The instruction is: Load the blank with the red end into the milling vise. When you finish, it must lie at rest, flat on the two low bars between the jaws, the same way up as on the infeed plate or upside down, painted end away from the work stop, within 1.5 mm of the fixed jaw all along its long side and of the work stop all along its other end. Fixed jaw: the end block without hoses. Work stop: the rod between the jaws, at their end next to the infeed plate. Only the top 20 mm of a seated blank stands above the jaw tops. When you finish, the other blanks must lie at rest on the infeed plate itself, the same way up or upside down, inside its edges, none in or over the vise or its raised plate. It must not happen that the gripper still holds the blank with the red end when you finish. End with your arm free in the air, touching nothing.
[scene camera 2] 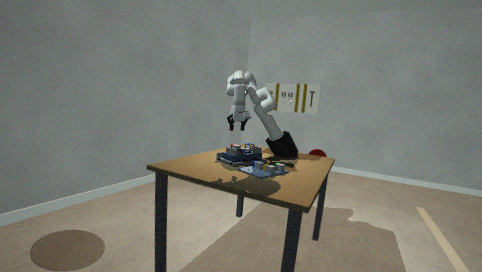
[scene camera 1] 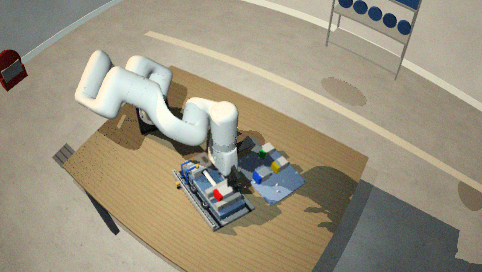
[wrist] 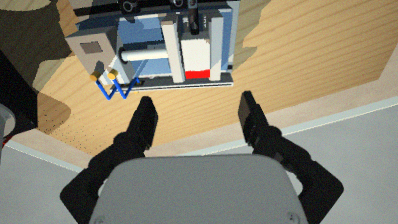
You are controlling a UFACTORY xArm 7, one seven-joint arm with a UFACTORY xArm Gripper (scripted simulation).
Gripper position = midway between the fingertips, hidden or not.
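Observation:
Red-ended blank (wrist: pixel 196 48). Milling vise (wrist: pixel 146 33). My gripper (scene camera 1: pixel 223 174), also in the wrist view (wrist: pixel 196 104).

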